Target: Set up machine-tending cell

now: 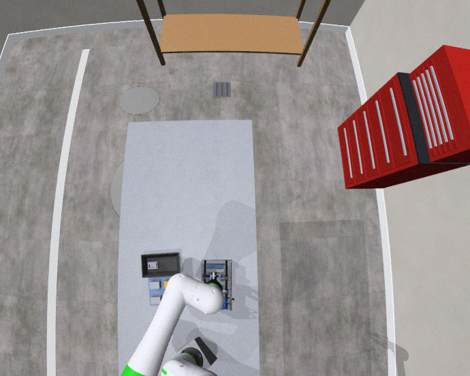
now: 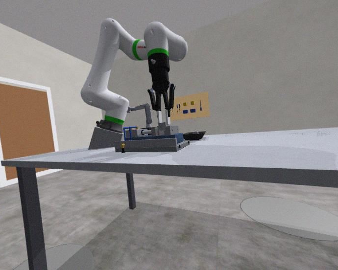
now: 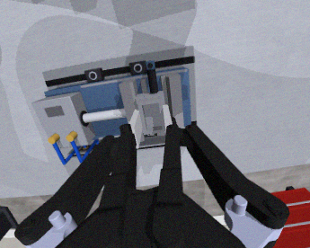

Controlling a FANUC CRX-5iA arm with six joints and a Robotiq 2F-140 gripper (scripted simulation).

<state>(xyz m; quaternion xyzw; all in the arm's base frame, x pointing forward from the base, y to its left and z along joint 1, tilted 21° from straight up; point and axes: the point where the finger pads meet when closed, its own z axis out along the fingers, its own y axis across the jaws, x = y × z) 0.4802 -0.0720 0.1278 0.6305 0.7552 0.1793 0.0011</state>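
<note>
Right now my hand is 50 mm to the right of the black work stop rod and 50 mm above it. From my hand the other things lie so: blue infeed plate: 170 mm behind, 290 mm to the left, 130 mm below; hose-end block: 150 mm behind, 30 mm to the right, 60 mm below; brass blank: 120 mm behind, 260 mm to the left, 110 mm below.
</note>
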